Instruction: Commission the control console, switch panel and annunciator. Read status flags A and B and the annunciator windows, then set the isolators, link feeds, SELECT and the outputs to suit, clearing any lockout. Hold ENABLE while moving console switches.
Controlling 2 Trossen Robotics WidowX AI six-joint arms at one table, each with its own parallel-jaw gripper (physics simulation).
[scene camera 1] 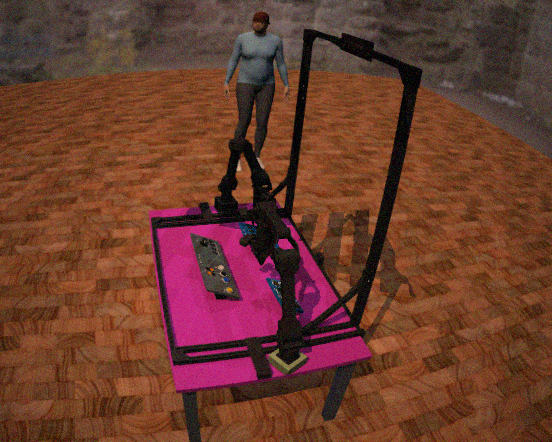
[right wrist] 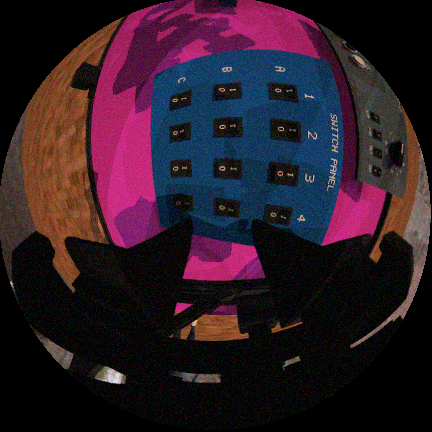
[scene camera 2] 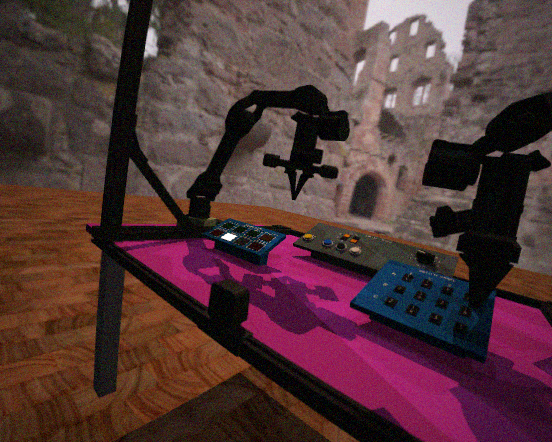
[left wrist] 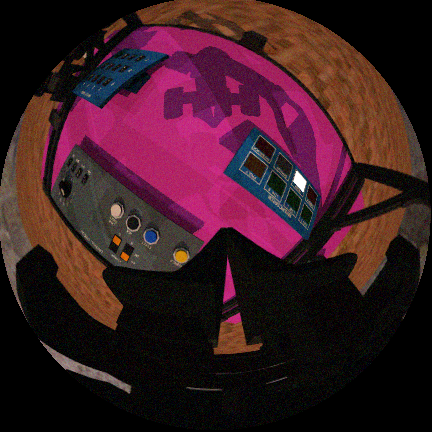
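Seen in the pictures: left gripper, fingertip midpoint: (scene camera 1: 261, 264) (scene camera 2: 293, 200) (left wrist: 225, 232); right gripper, fingertip midpoint: (right wrist: 221, 224) (scene camera 2: 473, 305); left arm's base at its link origin: (scene camera 1: 288, 355) (scene camera 2: 198, 216); right arm's base at its link origin: (scene camera 1: 226, 199) (right wrist: 258, 326).
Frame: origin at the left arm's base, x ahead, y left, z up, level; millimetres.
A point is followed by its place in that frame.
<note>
The grey control console (scene camera 1: 218, 262) {y -151, x 568, z 15 mm} (scene camera 2: 380, 250) {y -123, x 593, z 32 mm} (left wrist: 100, 200) {y -146, x 572, z 18 mm} (right wrist: 380, 100) has yellow, blue, black and white buttons, small switches and a black knob. Its two status flags show orange in opposite halves. The blue annunciator (scene camera 2: 245, 239) {y -252, x 253, z 11 mm} (left wrist: 268, 176) {y -230, x 278, z 24 mm} has one bright white window; others look dim green, red, brown and grey. The blue switch panel (scene camera 2: 372, 295) {y -444, x 527, z 6 mm} (left wrist: 120, 80) {y -381, x 554, z 29 mm} (right wrist: 255, 150) {y -430, x 625, z 26 mm} has black rockers in rows A to C. My left gripper (scene camera 2: 294, 197) {y -184, x 343, z 123 mm} (left wrist: 225, 232) {y -184, x 343, z 123 mm} is shut and empty, above the table. My right gripper (right wrist: 221, 224) {y -477, x 661, z 35 mm} is partly open and empty, over the switch panel's column-4 end.
The magenta table (scene camera 1: 215, 320) {y 57, x 336, z -40 mm} has black rails along its edges. A tall black frame (scene camera 1: 298, 120) {y -742, x 710, z 521 mm} (scene camera 2: 120, 125) {y -358, x -44, z 223 mm} rises from one side. A black block (scene camera 2: 228, 302) {y -577, x 335, z -1 mm} sits on the rail near the switch panel. A person (scene camera 1: 259, 57) stands beyond the table.
</note>
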